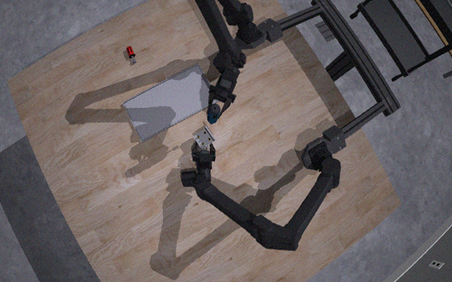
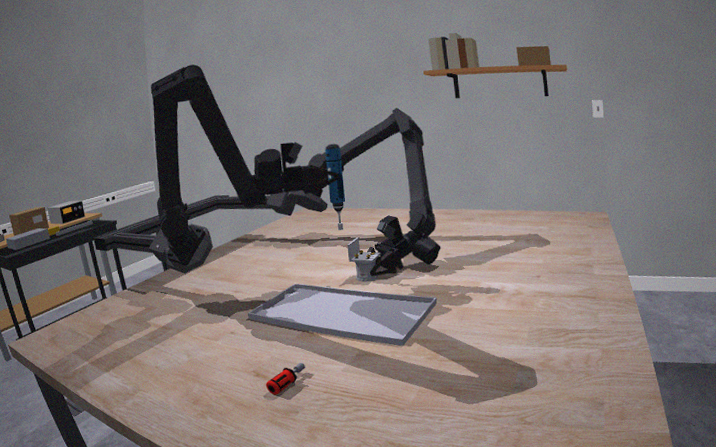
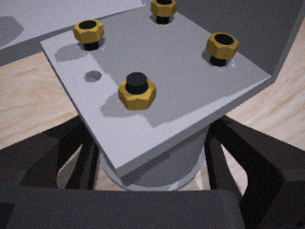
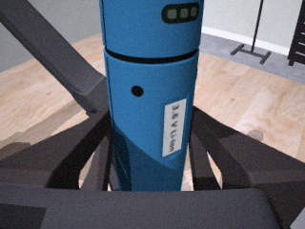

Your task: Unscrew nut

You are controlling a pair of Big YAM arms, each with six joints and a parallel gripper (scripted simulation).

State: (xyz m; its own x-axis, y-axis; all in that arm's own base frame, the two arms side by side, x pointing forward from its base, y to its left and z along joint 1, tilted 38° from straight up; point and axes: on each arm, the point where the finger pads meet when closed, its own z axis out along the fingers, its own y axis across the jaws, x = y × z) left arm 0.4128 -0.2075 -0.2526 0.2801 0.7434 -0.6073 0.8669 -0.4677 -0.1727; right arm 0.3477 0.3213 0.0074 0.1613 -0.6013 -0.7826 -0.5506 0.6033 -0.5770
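Now: the joint module 10 mm above my left hand. The rest, counted from my left hand: driver tip 150 mm above, 50 mm behind, 40 mm to the right; grey bracket plate 50 mm above; nut 50 mm above, 20 mm to the left, 10 mm ahead.
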